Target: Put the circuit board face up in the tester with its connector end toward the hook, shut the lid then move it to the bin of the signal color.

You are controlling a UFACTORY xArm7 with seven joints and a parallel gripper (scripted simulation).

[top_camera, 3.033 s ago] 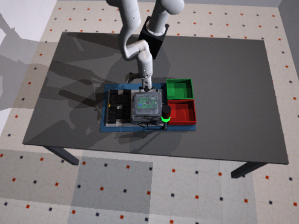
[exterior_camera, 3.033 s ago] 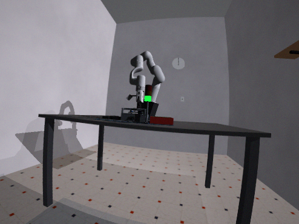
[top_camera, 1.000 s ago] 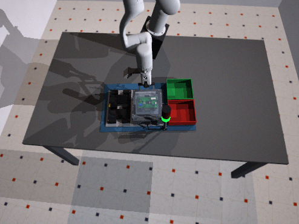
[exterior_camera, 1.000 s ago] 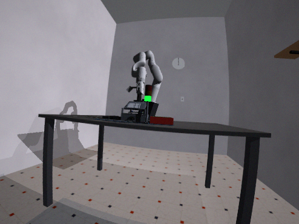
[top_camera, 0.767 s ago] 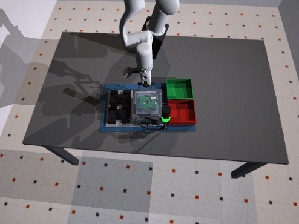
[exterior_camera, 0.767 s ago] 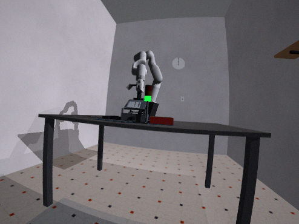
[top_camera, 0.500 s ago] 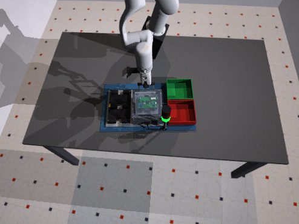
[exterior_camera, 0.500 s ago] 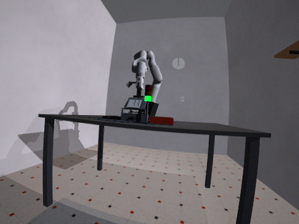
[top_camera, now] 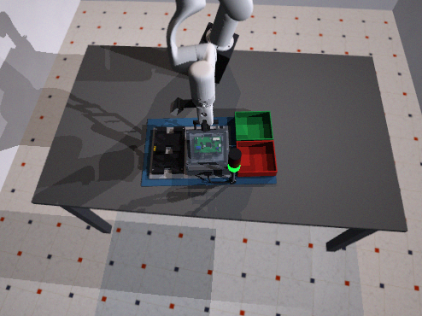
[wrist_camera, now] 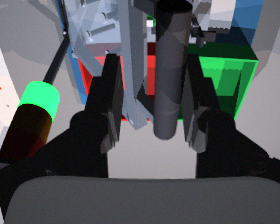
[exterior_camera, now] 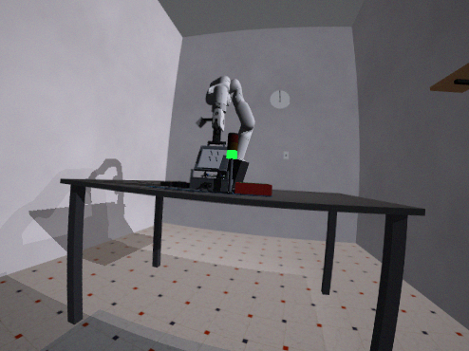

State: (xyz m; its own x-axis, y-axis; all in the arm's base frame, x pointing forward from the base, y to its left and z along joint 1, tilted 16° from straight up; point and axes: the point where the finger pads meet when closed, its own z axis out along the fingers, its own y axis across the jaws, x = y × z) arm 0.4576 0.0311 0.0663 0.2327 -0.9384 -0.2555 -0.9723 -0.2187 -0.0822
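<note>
Right now the green circuit board is 180 mm below my hand. From my hand the other things lie so: tester lid (40 mm ahead, 10 mm to the left, 80 mm below); green bin (150 mm behind, 170 mm to the left, 240 mm below); red bin (10 mm behind, 200 mm to the left, 240 mm below).
</note>
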